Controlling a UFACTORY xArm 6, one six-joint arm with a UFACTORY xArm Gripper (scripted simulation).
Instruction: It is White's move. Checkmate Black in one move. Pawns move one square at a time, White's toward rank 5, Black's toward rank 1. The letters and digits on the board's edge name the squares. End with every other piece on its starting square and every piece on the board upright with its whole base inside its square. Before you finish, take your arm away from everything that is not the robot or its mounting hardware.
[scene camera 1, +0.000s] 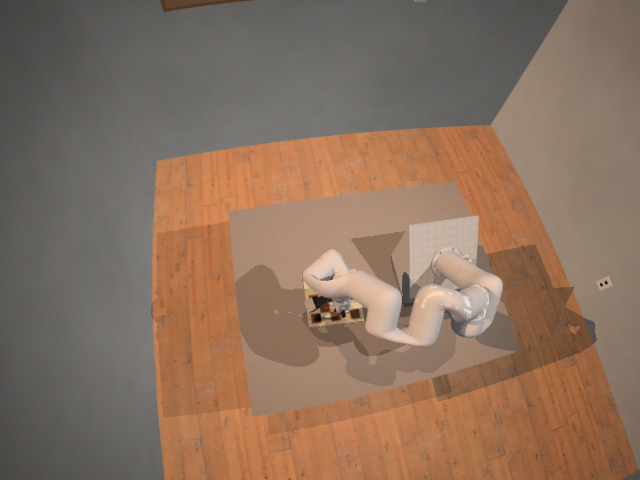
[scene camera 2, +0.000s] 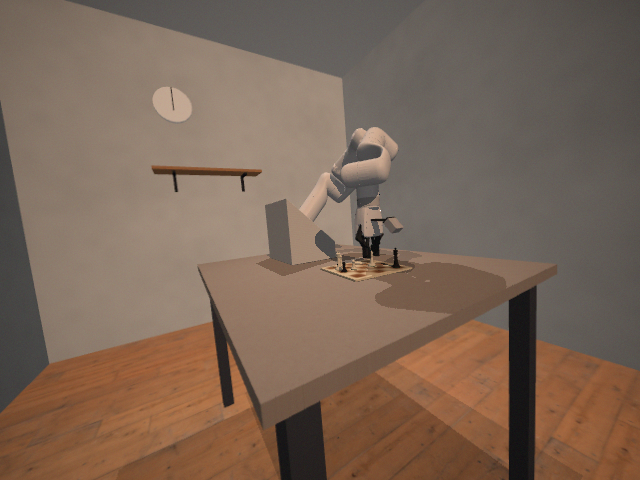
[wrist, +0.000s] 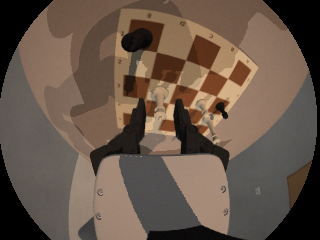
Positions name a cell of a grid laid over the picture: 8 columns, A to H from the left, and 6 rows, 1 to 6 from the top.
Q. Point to a chessboard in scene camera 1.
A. E4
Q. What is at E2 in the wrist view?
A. A chessboard.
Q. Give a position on a chessboard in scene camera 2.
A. At E4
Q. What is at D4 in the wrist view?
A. The gripper.
